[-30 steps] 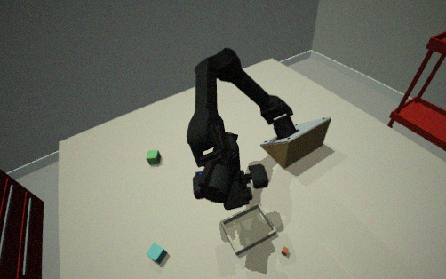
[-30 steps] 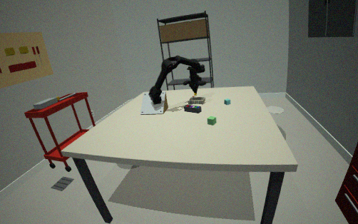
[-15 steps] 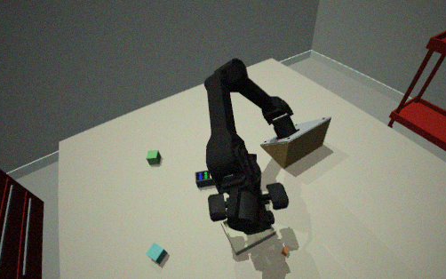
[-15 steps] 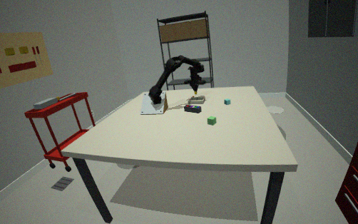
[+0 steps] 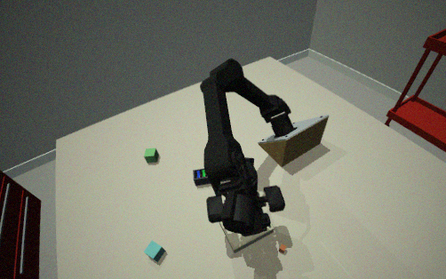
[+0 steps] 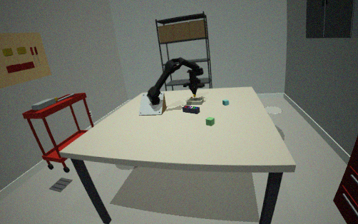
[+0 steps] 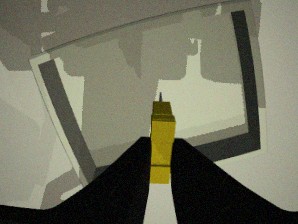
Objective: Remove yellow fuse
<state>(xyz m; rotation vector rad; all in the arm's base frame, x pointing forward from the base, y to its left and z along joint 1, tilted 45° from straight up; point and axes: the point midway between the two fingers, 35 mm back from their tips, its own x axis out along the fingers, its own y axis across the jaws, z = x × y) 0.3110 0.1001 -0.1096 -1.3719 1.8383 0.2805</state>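
Right now the yellow fuse is 10 mm below my gripper tip. From my gripper tip the other things lie so: green fuse 230 mm to the right, 50 mm below; then tray 70 mm below.
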